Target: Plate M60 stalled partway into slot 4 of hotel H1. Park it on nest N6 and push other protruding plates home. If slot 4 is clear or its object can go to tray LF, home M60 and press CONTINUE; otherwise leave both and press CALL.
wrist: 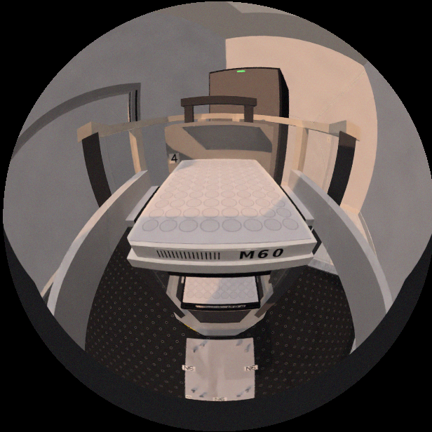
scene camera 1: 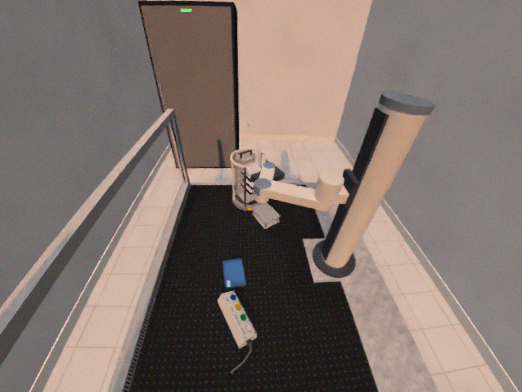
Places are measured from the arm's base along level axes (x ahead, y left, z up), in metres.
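Where they show: gripper, fingertip midpoint: (scene camera 1: 252, 168); arm's base, link origin: (scene camera 1: 333, 258).
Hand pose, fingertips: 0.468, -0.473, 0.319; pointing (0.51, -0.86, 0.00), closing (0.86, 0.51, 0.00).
Things, the pixels of their top centre, and the offset from my fingertips, as dx, dy, dz.
- Plate M60, top centre: (scene camera 1: 253, 168) -0.004, +0.007, +0.002
- hotel H1, top centre: (scene camera 1: 249, 154) +0.021, -0.039, +0.081
- Nest N6, top centre: (scene camera 1: 266, 210) -0.087, +0.147, -0.237
- button box, top centre: (scene camera 1: 235, 313) +0.094, +0.785, -0.223
- flat blue item, top centre: (scene camera 1: 233, 272) +0.113, +0.553, -0.289
Plate M60 (wrist: 225, 200) (scene camera 1: 253, 170) is a white, flat plate with round wells, level at the opening of slot 4 of hotel H1 (wrist: 92, 165) (scene camera 1: 237, 182), its labelled front edge facing the wrist camera. My gripper (wrist: 219, 177) is open, with one finger on each side of M60; nothing is held. In the scene view the arm hides the fingers. A lower plate (wrist: 220, 290) shows in the hotel beneath M60; how far it protrudes is hard to tell. Nest N6 (wrist: 220, 367) (scene camera 1: 265, 214) is a grey square stand with no plate on it. Slot 4's inside behind M60 is hidden.
A button box (scene camera 1: 235, 320) with blue, yellow, green and white buttons lies at the front, its cable trailing. A flat blue item (scene camera 1: 234, 272) lies behind it, its label unreadable. The arm's column (scene camera 1: 375, 185) stands at the right, a railing (scene camera 1: 95, 205) at the left.
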